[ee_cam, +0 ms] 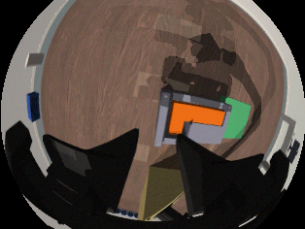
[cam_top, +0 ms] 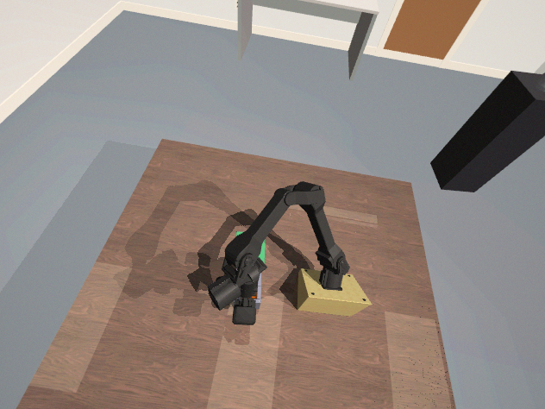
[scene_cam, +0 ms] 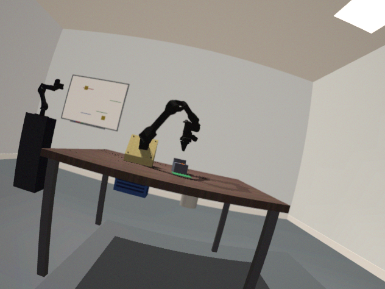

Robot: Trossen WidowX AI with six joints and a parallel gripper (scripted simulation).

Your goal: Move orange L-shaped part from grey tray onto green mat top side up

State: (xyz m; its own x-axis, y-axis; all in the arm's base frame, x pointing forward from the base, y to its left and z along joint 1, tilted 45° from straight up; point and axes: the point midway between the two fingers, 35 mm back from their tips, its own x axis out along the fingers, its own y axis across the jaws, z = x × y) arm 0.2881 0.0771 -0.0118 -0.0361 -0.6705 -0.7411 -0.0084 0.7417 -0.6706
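Now: gripper tip 100 mm above the orange L-shaped part, 60 mm to the left of it and 10 mm past it. Round my gripper tip: green mat (230 mm to the right, 170 mm below).
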